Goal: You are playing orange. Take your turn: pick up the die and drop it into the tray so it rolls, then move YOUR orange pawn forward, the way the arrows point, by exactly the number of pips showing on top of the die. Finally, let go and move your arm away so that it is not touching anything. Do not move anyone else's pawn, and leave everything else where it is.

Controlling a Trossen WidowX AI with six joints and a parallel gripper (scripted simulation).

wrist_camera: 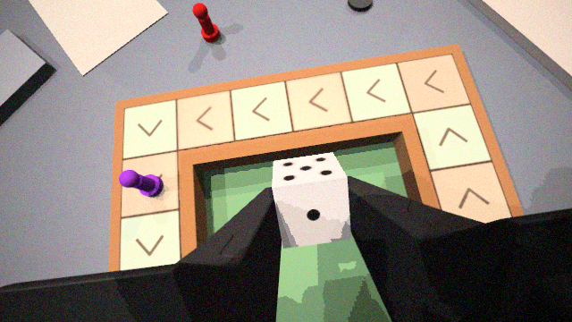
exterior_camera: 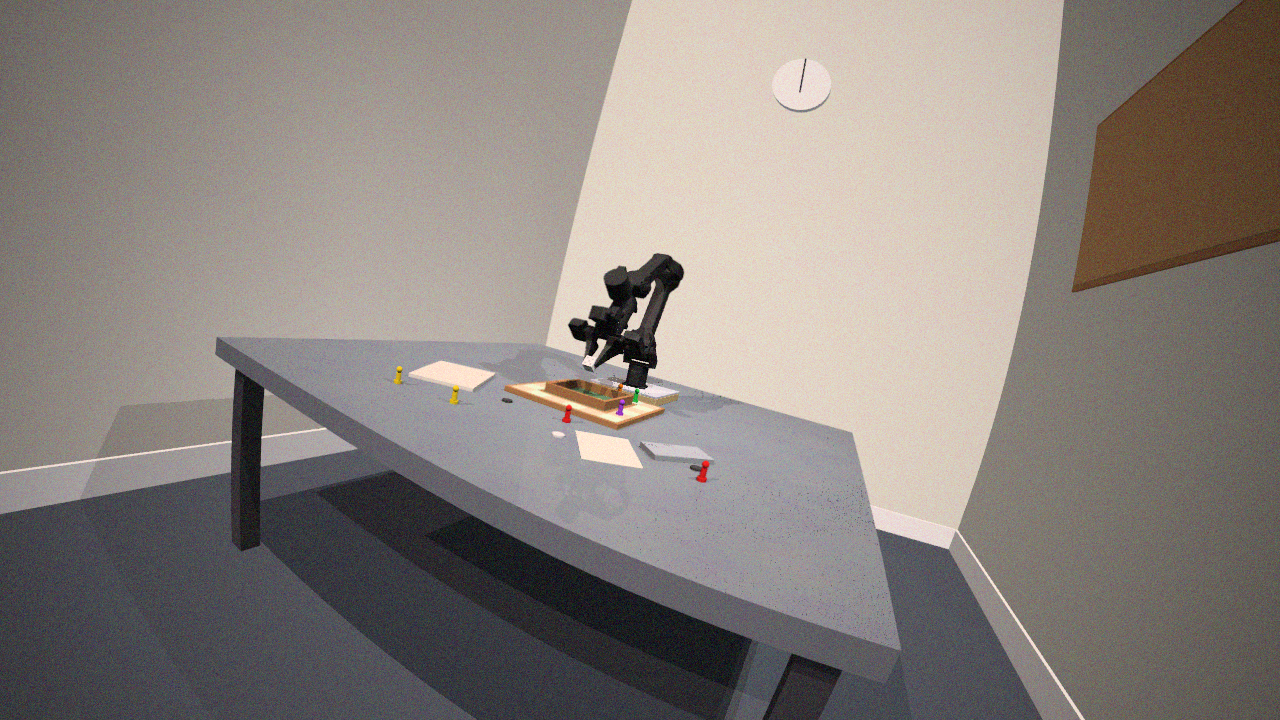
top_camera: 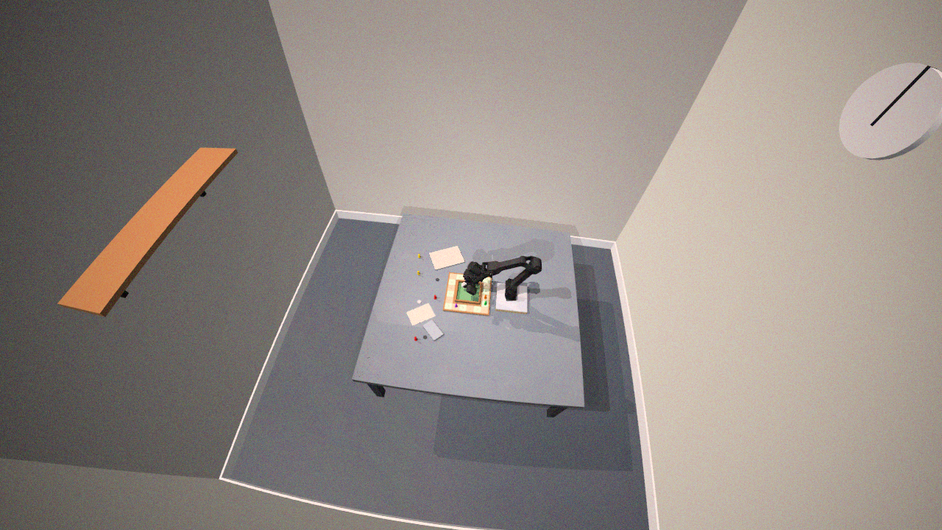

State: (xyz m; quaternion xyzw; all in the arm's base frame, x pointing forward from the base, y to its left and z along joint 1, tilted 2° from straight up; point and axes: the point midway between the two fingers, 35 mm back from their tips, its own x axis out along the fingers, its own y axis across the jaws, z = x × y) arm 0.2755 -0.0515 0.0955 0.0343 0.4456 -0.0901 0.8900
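Right now the orange pawn is 140 mm behind my gripper tip, 70 mm below it and 50 mm to the left of it. The rest, counted from my gripper tip: purple pawn (100 mm to the left, 70 mm below, 50 mm ahead); green tray (90 mm below, 30 mm behind, 10 mm to the left); white die (right at my gripper tip).
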